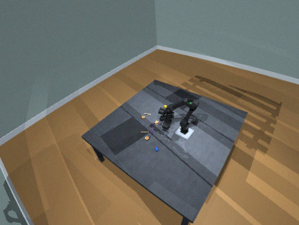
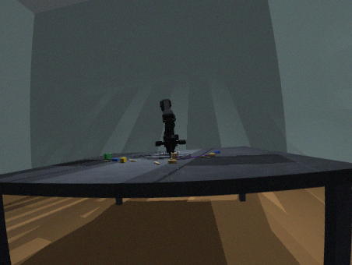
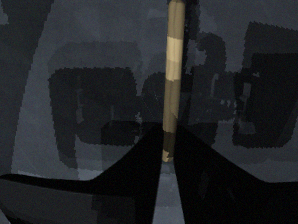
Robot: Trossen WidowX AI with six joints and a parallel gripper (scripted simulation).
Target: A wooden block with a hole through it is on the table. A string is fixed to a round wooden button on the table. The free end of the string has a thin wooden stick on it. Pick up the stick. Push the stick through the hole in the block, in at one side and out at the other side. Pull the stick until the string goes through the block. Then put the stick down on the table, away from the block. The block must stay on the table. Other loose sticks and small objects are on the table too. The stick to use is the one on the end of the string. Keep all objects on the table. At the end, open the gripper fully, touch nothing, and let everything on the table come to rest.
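The thin wooden stick lies 4 cm ahead of my gripper tip, 1 cm to the left of it and 1 cm above it. Round my gripper tip: yellow piece 21 cm ahead, 22 cm to the right, 1 cm above; wooden block 11 cm ahead, 4 cm to the left, 2 cm above; round wooden button 6 cm ahead, 25 cm to the left, 1 cm above.
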